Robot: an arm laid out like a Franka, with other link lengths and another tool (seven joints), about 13 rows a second.
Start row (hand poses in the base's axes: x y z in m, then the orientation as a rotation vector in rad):
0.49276 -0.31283 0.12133 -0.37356 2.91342 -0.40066
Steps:
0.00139 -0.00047 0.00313 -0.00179 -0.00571 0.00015
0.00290 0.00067 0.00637 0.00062 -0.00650 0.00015
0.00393 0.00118 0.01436 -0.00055 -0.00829 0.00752
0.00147 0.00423 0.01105 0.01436 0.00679 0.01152
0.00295 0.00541 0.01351 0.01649 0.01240 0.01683
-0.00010 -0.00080 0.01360 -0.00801 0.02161 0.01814
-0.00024 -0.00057 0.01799 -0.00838 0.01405 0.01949
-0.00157 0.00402 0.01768 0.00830 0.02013 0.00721
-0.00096 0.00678 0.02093 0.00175 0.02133 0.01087
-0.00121 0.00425 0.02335 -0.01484 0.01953 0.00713
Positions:
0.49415 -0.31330 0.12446 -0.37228 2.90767 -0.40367
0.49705 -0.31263 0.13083 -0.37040 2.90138 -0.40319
0.50098 -0.31145 0.14519 -0.37871 2.89101 -0.40340
0.50245 -0.30722 0.15624 -0.39499 2.89531 -0.38001
0.50540 -0.30181 0.16975 -0.42025 2.90325 -0.35203
0.50530 -0.30261 0.18335 -0.45413 2.91795 -0.35868
0.50506 -0.30318 0.20134 -0.48792 2.92450 -0.36664
0.50349 -0.29916 0.21902 -0.50377 2.94163 -0.35055
0.50253 -0.29238 0.23995 -0.52632 2.95827 -0.34345
0.50132 -0.28813 0.26330 -0.54493 2.97408 -0.36188

